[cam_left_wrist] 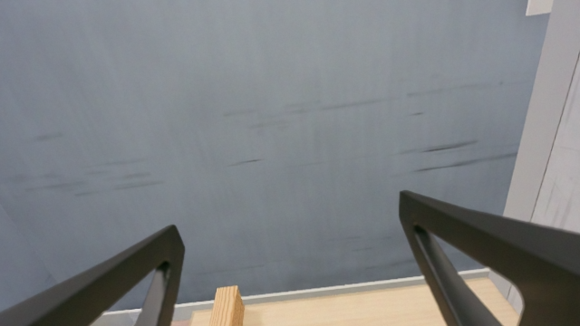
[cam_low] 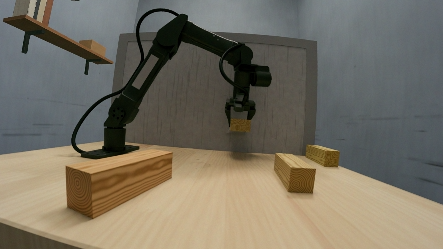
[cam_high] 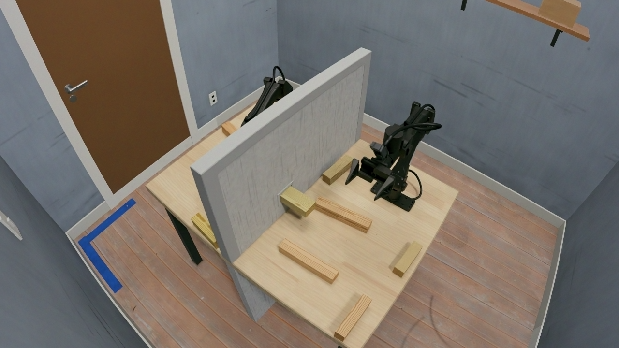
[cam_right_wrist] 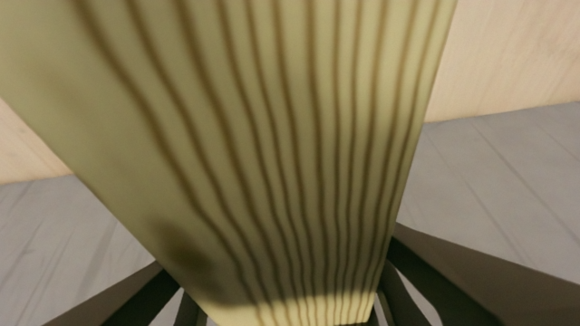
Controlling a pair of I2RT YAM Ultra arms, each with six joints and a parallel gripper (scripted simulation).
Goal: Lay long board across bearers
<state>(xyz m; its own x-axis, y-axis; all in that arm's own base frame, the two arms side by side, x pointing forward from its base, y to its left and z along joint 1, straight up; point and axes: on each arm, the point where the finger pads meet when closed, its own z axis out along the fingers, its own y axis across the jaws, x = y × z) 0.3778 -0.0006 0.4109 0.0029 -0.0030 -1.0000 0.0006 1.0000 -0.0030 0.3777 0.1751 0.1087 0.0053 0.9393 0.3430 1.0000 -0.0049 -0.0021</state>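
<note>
The long pale board lies 5 cm to the left of my right hand. Round my right hand: wooden bearer 33 cm to the left, 12 cm ahead, 9 cm below; then thick block 42 cm to the right, 15 cm behind, 8 cm below.
</note>
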